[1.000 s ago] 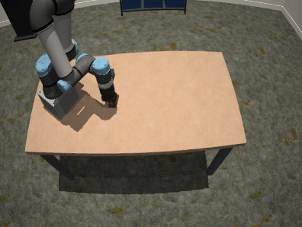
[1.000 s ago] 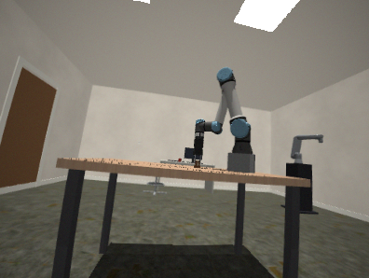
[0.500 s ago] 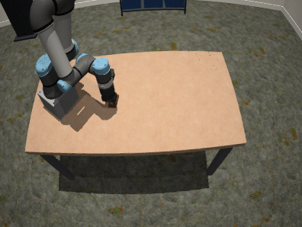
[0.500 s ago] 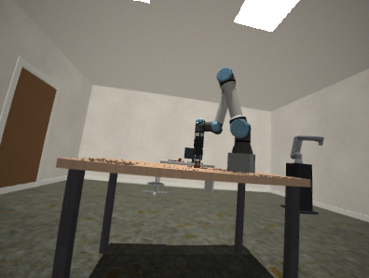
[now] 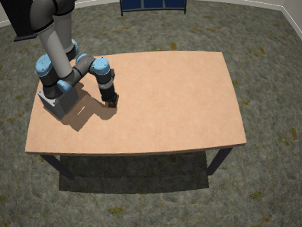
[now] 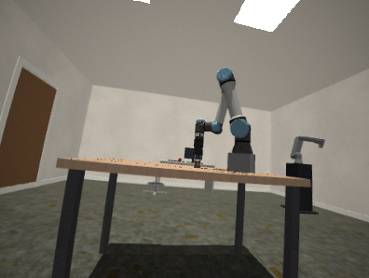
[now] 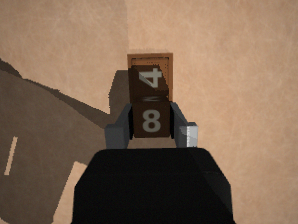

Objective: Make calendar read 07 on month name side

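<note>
My hand is 20 mm to the right of the brown calendar tray and 40 mm above it.
</note>
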